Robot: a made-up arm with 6 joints. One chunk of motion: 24 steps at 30 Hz.
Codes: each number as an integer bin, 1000 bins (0 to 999) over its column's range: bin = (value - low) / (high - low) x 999, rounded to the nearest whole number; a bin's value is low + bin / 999 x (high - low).
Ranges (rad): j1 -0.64..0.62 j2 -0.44..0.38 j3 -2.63..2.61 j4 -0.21..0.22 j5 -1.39..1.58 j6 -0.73..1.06
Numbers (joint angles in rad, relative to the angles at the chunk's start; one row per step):
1: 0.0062 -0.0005 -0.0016 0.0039 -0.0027 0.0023
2: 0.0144 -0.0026 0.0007 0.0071 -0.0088 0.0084
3: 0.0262 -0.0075 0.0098 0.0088 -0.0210 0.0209
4: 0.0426 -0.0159 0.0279 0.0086 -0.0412 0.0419
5: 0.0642 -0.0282 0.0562 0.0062 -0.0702 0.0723
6: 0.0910 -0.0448 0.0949 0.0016 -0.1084 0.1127
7: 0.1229 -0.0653 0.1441 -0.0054 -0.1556 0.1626
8: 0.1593 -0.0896 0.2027 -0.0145 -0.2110 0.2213
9: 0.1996 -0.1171 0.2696 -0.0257 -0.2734 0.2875
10: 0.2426 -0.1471 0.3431 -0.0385 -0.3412 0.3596
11: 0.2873 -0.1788 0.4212 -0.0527 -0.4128 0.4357
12: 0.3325 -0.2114 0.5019 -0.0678 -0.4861 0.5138
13: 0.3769 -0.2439 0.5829 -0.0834 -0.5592 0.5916
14: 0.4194 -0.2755 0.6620 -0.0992 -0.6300 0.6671
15: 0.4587 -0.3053 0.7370 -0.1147 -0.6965 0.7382
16: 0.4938 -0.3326 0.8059 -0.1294 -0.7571 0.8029
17: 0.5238 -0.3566 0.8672 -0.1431 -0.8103 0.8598
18: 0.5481 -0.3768 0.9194 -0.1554 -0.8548 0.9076
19: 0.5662 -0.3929 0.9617 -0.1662 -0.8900 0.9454
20: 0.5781 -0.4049 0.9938 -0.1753 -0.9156 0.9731
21: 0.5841 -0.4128 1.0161 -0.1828 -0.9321 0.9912
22: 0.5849 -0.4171 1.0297 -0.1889 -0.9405 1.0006
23: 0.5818 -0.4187 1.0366 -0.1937 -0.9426 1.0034
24: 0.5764 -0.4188 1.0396 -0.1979 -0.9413 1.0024
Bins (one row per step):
1: 512 535 501 497 467 409
2: 519 533 502 504 465 412
3: 528 527 503 508 460 419
4: 541 517 507 508 454 431
5: 558 502 512 502 444 448
6: 580 481 519 492 431 470
7: 605 456 529 475 415 498
8: 634 427 540 454 397 531
9: 666 393 553 428 376 568
10: 700 357 567 398 353 608
11: 735 318 582 365 329 651
12: 771 279 597 330 304 694
13: 806 239 613 294 279 738
14: 840 200 628 257 256 780
15: 871 164 642 221 233 819
16: 899 131 655 187 213 856
17: 923 102 667 155 195 887
18: 942 77 677 127 180 914
19: 956 57 685 102 168 935
20: 966 43 691 81 160 951
21: 971 33 695 63 154 961
22: 971 28 698 49 151 966
23: 969 26 699 38 150 967
24: 964 26 700 28 151 967

